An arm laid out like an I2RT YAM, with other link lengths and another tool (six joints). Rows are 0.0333 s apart.
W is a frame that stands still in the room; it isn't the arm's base.
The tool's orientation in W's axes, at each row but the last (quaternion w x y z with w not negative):
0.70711 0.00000 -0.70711 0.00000
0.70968 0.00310 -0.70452 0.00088
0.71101 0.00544 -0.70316 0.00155
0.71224 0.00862 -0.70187 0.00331
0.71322 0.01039 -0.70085 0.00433
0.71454 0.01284 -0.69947 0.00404
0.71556 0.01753 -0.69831 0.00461
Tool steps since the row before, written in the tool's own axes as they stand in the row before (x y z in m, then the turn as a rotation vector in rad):
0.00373 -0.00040 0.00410 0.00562 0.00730 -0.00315
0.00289 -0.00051 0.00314 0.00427 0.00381 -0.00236
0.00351 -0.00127 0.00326 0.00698 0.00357 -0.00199
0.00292 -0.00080 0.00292 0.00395 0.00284 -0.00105
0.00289 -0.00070 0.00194 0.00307 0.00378 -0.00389
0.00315 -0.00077 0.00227 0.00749 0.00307 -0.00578
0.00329 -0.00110 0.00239 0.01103 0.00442 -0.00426
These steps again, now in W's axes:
-0.00410 -0.00040 0.00373 0.00315 0.00730 0.00562
-0.00312 -0.00054 0.00291 0.00237 0.00381 0.00426
-0.00321 -0.00132 0.00354 0.00203 0.00355 0.00698
-0.00286 -0.00087 0.00296 0.00106 0.00283 0.00396
-0.00187 -0.00076 0.00292 0.00386 0.00383 0.00303
-0.00218 -0.00086 0.00319 0.00586 0.00312 0.00740
-0.00227 -0.00123 0.00333 0.00439 0.00435 0.01100

